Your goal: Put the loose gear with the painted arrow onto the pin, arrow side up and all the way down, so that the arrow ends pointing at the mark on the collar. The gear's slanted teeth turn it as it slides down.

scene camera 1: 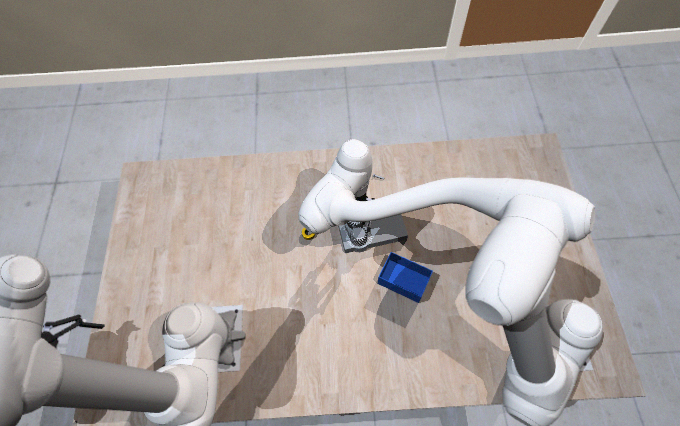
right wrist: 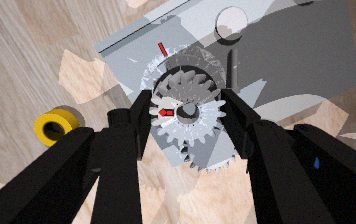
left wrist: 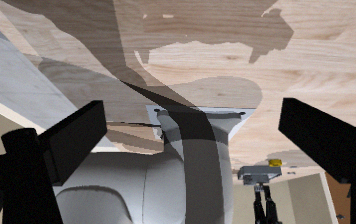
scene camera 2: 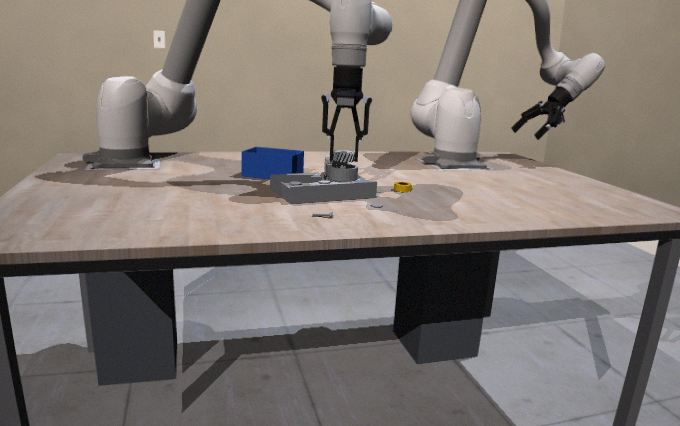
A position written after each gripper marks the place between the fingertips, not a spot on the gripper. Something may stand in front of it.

Observation:
In view: the left gripper [scene camera 2: 524, 133], the right gripper [scene camera 2: 343, 160], a grey base plate [scene camera 2: 340, 174], a blue bin [scene camera 2: 256, 165], a loose gear [right wrist: 181, 87] and a flat disc [right wrist: 229, 27].
The grey base plate also shows in scene camera 1 [scene camera 1: 384, 231] and in the right wrist view [right wrist: 286, 63]. The blue bin is seen too in scene camera 1 [scene camera 1: 398, 274]. The left gripper is seen too in the left wrist view [left wrist: 192, 115].

